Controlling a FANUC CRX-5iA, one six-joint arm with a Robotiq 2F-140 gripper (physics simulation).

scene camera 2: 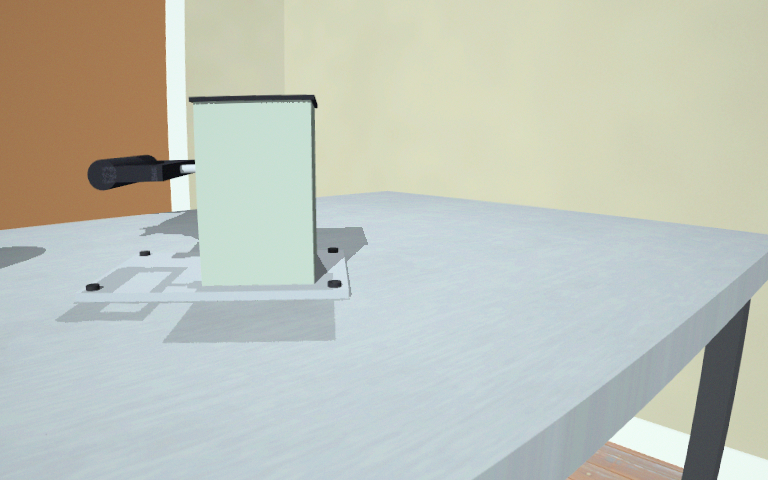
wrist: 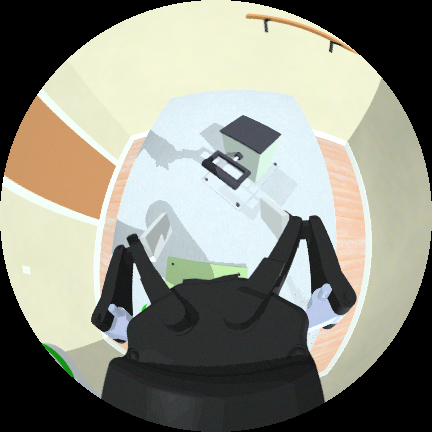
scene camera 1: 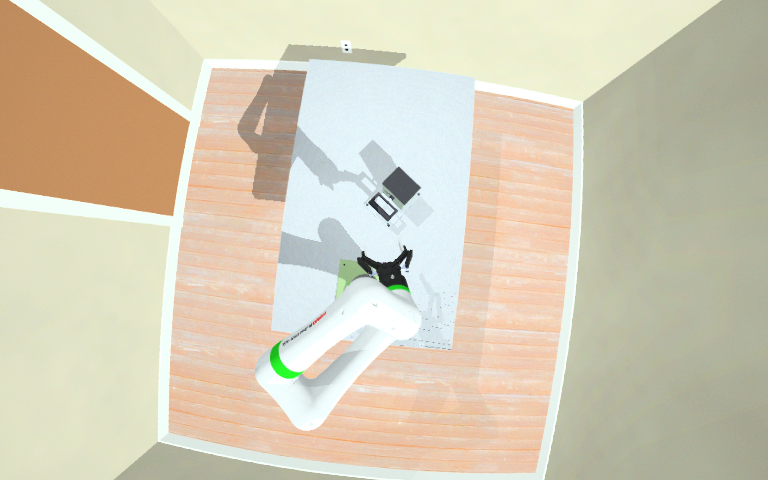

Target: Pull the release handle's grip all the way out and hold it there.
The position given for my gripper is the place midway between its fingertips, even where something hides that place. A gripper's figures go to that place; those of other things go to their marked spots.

My gripper [wrist: 213, 214] is 0.19 m from the lens. A pale base plate [wrist: 237, 198] is 0.46 m from the lens.
